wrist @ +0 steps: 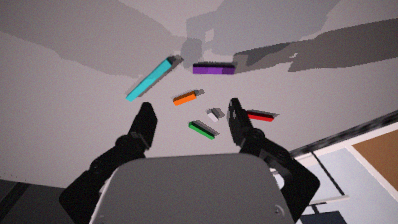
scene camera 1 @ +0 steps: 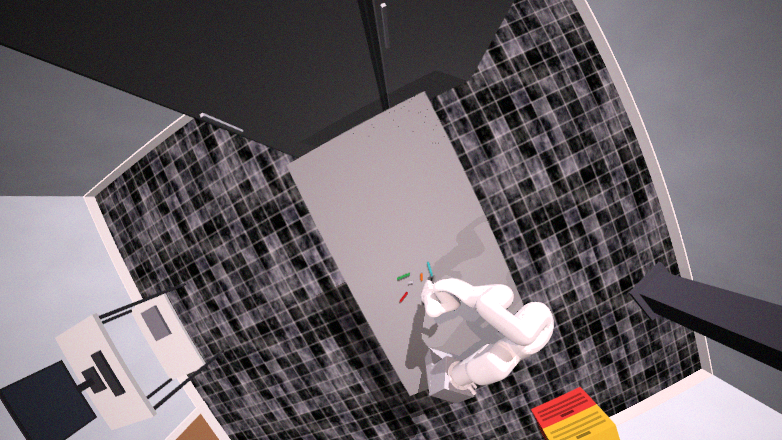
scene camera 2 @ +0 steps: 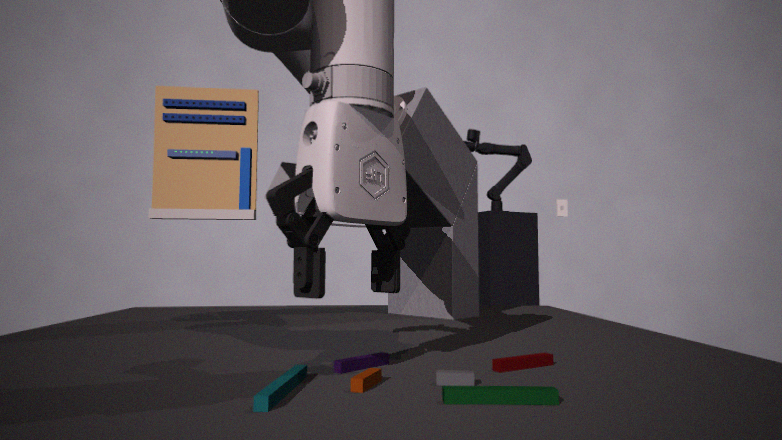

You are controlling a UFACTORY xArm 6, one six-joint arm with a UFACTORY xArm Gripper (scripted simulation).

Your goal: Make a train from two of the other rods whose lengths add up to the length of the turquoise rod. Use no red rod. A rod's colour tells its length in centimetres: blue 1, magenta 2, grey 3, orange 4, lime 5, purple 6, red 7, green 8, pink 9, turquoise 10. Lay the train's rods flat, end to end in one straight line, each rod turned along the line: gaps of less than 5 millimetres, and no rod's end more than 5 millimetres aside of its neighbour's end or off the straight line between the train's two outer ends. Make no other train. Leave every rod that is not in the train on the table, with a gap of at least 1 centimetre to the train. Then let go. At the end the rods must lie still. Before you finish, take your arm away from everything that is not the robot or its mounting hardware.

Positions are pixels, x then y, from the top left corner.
Scene:
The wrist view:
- my gripper: 191,109
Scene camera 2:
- my gripper: 350,294
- red rod: 514,363
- green rod: 499,395

